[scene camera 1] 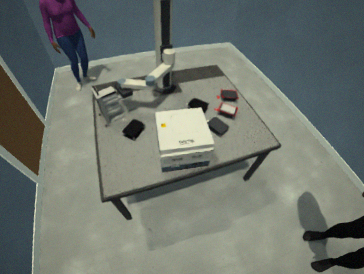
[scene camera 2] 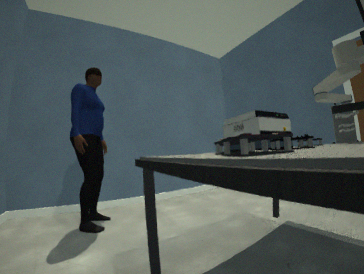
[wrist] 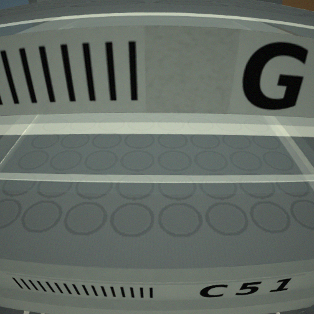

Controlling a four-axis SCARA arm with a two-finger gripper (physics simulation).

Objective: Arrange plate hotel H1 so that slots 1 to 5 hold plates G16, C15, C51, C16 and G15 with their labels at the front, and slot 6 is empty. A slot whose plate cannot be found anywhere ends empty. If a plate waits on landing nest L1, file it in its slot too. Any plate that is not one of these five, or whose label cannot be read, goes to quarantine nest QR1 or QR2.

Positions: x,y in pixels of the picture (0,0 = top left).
A plate G15 [wrist: 122,104]: 0.02 m from the lens.
